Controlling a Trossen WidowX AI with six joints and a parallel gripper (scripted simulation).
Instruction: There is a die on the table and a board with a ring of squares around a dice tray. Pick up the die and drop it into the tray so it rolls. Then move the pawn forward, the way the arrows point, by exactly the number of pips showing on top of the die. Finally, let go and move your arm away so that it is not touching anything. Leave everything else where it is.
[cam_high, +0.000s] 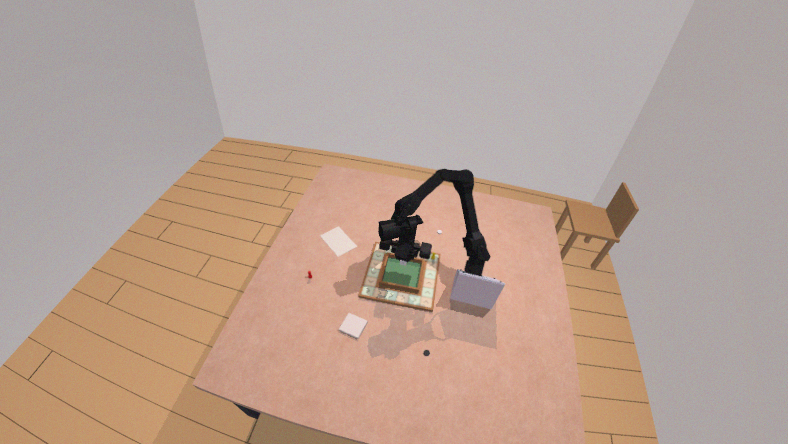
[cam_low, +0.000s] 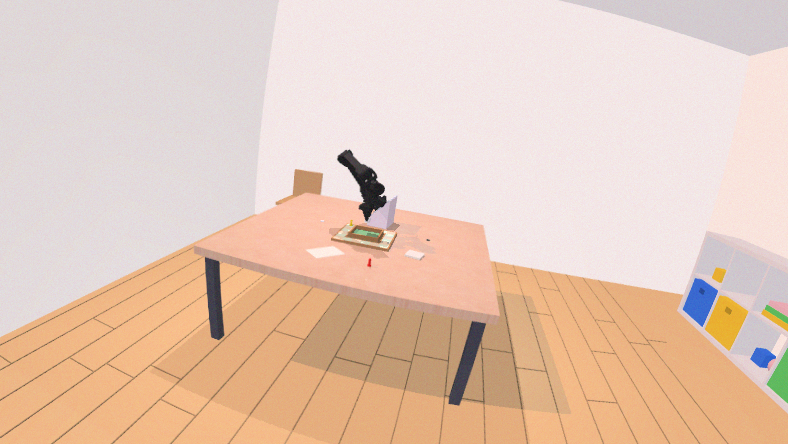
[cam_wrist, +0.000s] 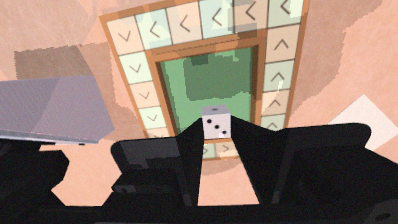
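Now: gripper tip 12 cm to the left of the yellow pawn, 10 cm past it and 6 cm above it. Round my gripper tip: green dice tray 8 cm below; white die right at my gripper tip; white block 28 cm to the left, 10 cm ahead, 9 cm below.
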